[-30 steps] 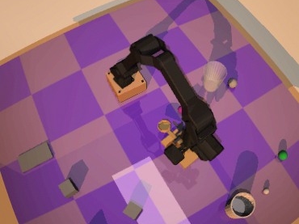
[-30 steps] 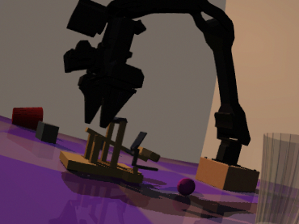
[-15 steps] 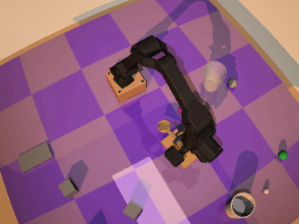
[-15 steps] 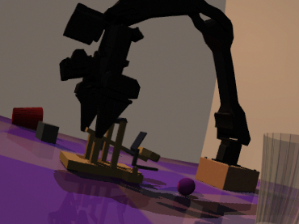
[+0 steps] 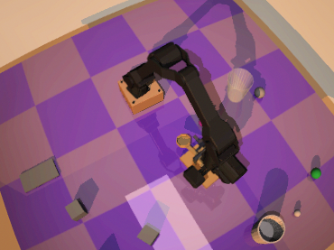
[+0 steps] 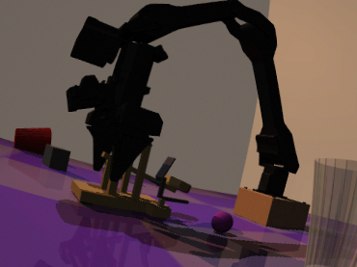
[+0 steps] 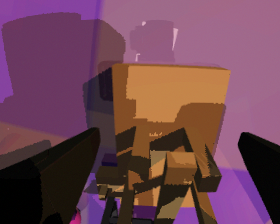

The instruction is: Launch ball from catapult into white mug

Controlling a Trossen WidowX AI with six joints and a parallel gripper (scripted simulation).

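Now: the purple ball 15 cm behind my gripper tip, 11 cm to the left of it and 2 cm below it. Round my gripper tip: white mug: 28 cm ahead, 1 cm below; then pale ball: 33 cm ahead, 13 cm to the left, 3 cm below; then catapult: 7 cm behind, 2 cm to the left, 1 cm above.
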